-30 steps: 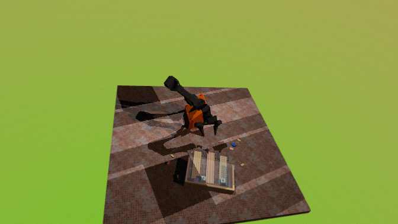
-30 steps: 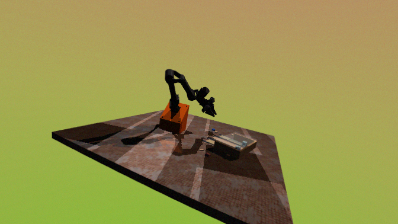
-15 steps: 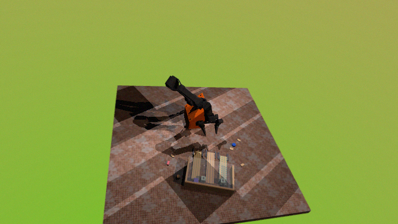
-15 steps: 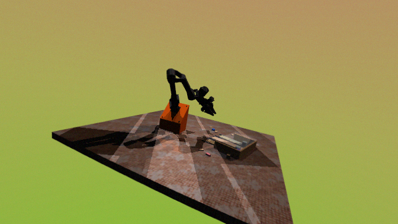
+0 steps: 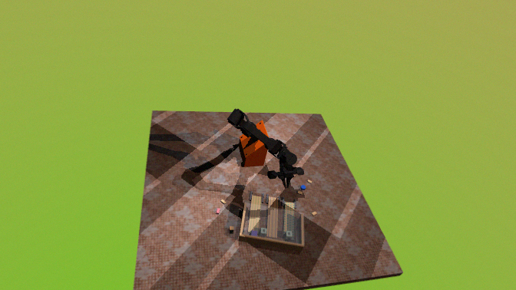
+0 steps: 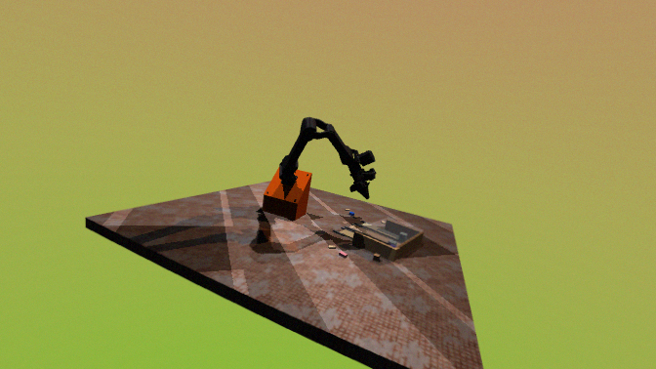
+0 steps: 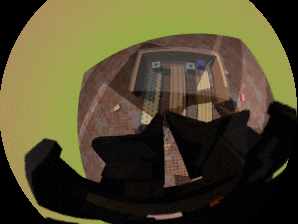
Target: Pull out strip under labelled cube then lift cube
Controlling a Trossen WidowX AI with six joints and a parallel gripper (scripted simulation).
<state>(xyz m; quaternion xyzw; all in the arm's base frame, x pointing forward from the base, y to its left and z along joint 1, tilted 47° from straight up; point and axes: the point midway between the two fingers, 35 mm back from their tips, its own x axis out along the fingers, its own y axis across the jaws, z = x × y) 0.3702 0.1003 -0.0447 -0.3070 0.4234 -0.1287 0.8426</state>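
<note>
Right now the dotted strip is 150 mm below my gripper tip, 100 mm ahead of it and 30 mm to the left of it.
</note>
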